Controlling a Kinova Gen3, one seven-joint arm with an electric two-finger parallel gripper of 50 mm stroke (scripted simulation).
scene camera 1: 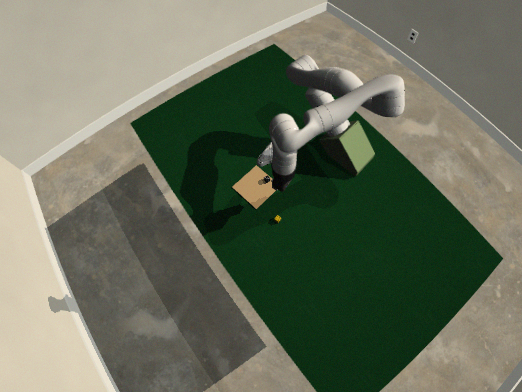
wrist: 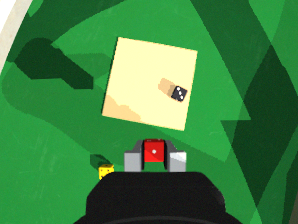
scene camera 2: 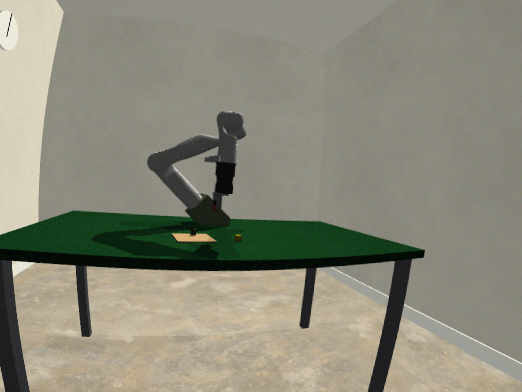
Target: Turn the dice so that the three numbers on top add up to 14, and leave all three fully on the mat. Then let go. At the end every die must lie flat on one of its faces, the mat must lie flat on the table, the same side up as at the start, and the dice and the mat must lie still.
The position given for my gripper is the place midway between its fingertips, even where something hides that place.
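Note:
Tan mat (scene camera 1: 252, 187) in sight. Tan mat (wrist: 144, 75), my gripper (wrist: 154, 150).

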